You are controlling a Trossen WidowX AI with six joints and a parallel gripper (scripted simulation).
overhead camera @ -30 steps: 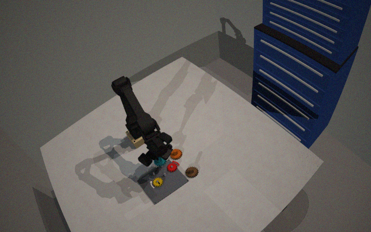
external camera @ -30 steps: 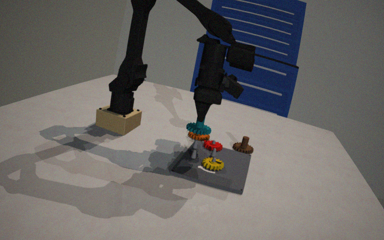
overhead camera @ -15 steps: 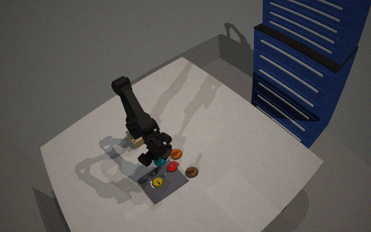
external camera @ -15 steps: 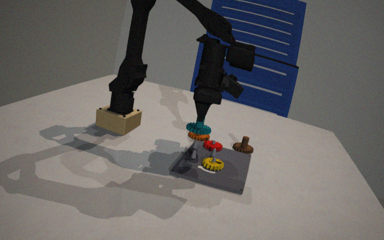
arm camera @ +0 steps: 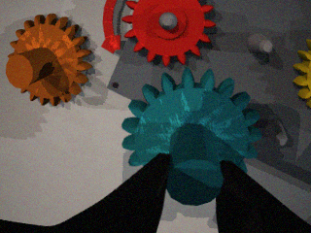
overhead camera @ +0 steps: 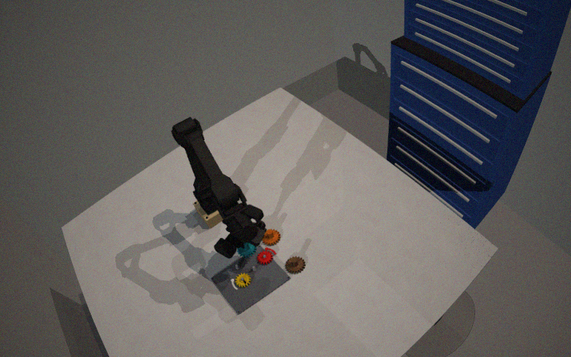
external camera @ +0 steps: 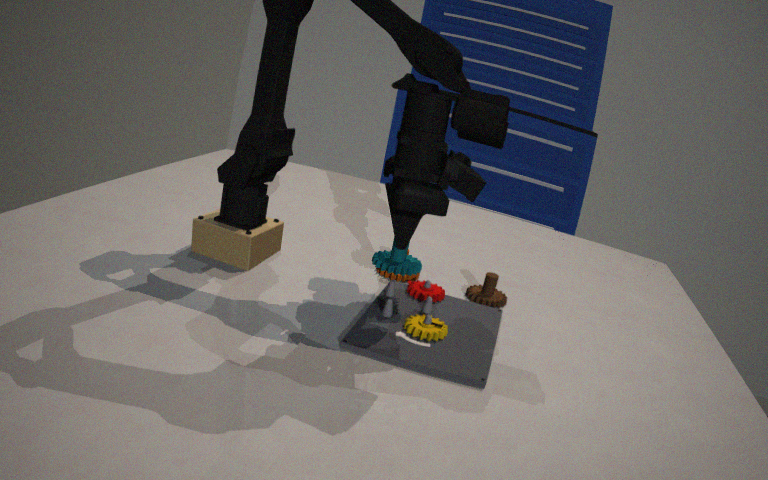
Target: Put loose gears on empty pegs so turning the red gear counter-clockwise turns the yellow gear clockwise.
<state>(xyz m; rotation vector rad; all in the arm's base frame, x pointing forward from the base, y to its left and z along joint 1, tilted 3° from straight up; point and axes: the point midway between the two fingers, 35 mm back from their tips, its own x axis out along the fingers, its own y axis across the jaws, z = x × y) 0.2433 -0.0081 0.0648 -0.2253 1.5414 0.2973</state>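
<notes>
The red gear lies 40 mm ahead of my gripper tip, 30 mm to the left of it and 60 mm below it. From my gripper tip the other things lie so: teal gear (10 mm below); yellow gear (70 mm ahead, 70 mm to the right, 60 mm below); red arrow (30 mm ahead, 60 mm to the left, 70 mm below).
</notes>
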